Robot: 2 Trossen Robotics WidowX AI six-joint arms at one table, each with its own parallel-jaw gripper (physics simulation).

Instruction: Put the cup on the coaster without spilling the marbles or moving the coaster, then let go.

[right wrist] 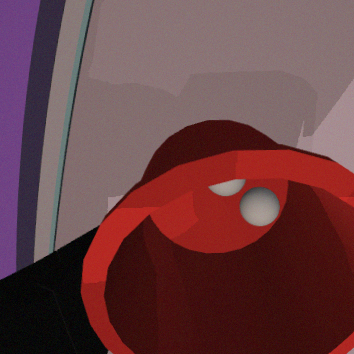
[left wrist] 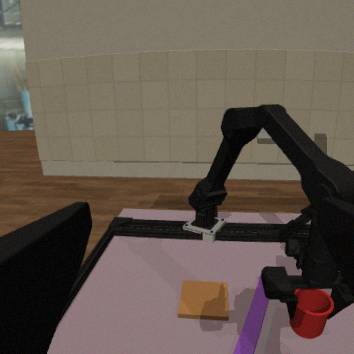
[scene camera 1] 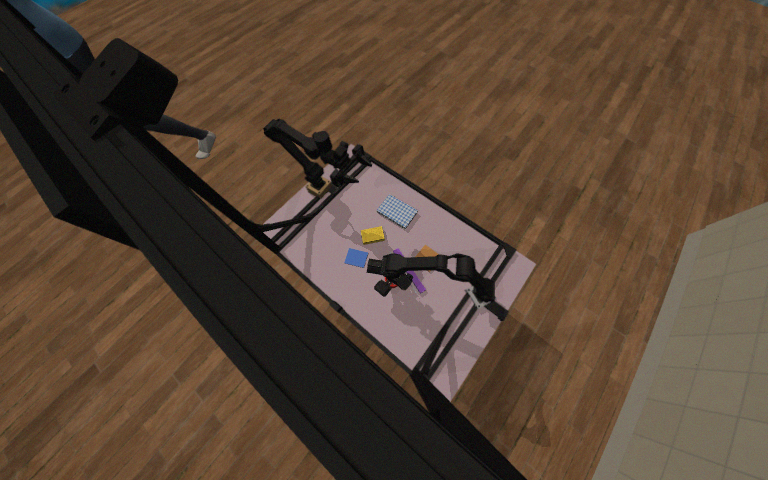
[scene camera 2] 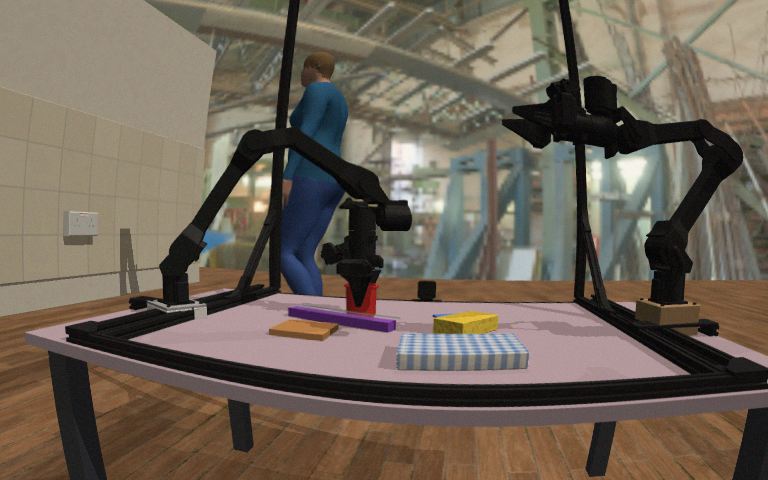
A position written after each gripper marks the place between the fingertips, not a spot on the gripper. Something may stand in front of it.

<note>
In view: the left gripper (scene camera 2: 507, 116), the right gripper (scene camera 2: 361, 304) and an orange-brown coaster (scene camera 2: 319, 331).
The orange-brown coaster is seen too in the left wrist view (left wrist: 198, 299). The left gripper shows as well in the left wrist view (left wrist: 205, 211) and in scene camera 1 (scene camera 1: 365, 173). The right gripper shows as well in the left wrist view (left wrist: 308, 317). The right wrist view misses the orange-brown coaster: it is out of frame.
</note>
